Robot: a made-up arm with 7 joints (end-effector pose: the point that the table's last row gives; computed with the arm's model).
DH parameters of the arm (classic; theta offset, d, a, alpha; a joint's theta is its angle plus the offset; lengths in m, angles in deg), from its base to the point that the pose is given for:
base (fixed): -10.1 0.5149 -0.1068 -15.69
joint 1: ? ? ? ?
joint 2: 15.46 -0.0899 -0.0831 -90
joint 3: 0 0.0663 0.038 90
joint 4: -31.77 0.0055 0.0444 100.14
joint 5: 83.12 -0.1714 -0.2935 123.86
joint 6: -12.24 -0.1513 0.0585 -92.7
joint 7: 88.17 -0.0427 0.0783 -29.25
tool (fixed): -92.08 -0.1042 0 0
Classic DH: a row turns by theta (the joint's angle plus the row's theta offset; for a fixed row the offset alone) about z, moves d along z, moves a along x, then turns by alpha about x.
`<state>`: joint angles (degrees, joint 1 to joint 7).
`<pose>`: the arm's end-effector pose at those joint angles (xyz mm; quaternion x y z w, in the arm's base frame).
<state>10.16 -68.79 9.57 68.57 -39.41 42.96 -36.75</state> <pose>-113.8 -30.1 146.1 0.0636 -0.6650 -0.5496 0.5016</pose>
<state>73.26 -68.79 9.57 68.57 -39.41 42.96 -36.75</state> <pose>-164.2 -49.0 153.8 0.3251 -0.4512 -0.2410 0.7954</pose>
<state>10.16 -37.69 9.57 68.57 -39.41 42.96 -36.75</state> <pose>-129.9 74.0 187.1 0.1604 -0.4736 -0.7141 0.4900</pose>
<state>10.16 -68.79 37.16 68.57 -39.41 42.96 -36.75</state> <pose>-64.1 -43.9 198.8 0.1397 -0.7427 -0.5868 0.2907</pose>
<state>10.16 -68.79 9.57 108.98 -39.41 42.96 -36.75</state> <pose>-132.0 52.8 229.4 0.2354 -0.4155 -0.7263 0.4944</pose>
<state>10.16 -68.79 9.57 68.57 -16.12 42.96 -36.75</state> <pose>-188.1 -40.3 123.0 0.0867 -0.6280 -0.4186 0.6503</pose>
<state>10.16 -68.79 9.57 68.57 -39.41 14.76 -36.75</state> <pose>-87.4 -8.5 55.1 0.0406 -0.4839 -0.5679 0.6646</pose>
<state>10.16 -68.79 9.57 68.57 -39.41 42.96 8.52</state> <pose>-103.9 36.6 121.2 -0.0666 -0.7350 -0.2134 0.6401</pose>
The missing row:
joint 1: -80.27 -0.1716 0.025 -87.28
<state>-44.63 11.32 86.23 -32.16 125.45 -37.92 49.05</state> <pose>-518.9 319.8 581.7 0.7558 0.2765 0.1793 0.5659</pose>
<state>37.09 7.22 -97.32 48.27 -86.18 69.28 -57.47</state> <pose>-316.4 38.1 331.7 0.2802 -0.0833 -0.5259 0.7987</pose>
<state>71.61 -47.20 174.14 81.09 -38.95 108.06 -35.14</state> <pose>-186.8 -8.6 349.8 0.0233 0.2757 0.5865 0.7612</pose>
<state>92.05 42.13 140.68 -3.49 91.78 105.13 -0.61</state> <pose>-177.1 -63.8 665.8 0.0891 -0.1899 -0.0767 0.9747</pose>
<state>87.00 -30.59 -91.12 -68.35 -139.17 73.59 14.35</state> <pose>-398.8 -97.8 354.0 0.8151 -0.4613 -0.2570 0.2382</pose>
